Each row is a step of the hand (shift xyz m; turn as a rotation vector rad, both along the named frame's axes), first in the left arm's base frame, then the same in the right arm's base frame.
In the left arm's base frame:
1: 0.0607 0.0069 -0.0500 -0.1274 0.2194 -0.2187
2: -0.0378 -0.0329 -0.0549 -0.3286 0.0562 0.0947
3: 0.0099 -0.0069 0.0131 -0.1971 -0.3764 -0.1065
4: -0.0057 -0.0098 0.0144 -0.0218 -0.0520 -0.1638
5: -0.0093 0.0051 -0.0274 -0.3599 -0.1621 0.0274
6: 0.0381 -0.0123 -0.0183 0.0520 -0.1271 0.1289
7: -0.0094 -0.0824 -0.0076 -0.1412 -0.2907 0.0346
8: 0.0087 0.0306 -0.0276 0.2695 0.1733 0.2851
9: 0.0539 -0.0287 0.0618 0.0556 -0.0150 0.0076
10: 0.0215 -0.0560 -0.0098 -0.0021 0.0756 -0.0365
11: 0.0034 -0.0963 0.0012 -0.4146 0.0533 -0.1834
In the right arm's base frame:
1: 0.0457 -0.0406 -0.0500 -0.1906 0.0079 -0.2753
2: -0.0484 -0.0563 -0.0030 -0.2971 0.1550 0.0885
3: 0.0132 0.0034 0.0114 -0.1954 -0.3013 0.2507
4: -0.0013 0.0047 0.0177 -0.0591 -0.1505 -0.0622
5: -0.0161 -0.0151 -0.0194 -0.3316 -0.0360 0.2129
6: 0.0329 -0.0272 -0.0107 0.0899 0.0002 0.1655
7: -0.0062 -0.0596 0.0579 -0.1110 -0.1497 0.2663
8: -0.0003 -0.0007 -0.0421 0.3219 0.2834 -0.0016
9: 0.0692 0.0175 0.0495 0.0565 -0.0128 0.0042
10: 0.0216 -0.0480 0.0305 -0.0155 0.0247 -0.0787
11: 0.0091 -0.0644 0.0711 -0.4497 -0.0358 -0.0697

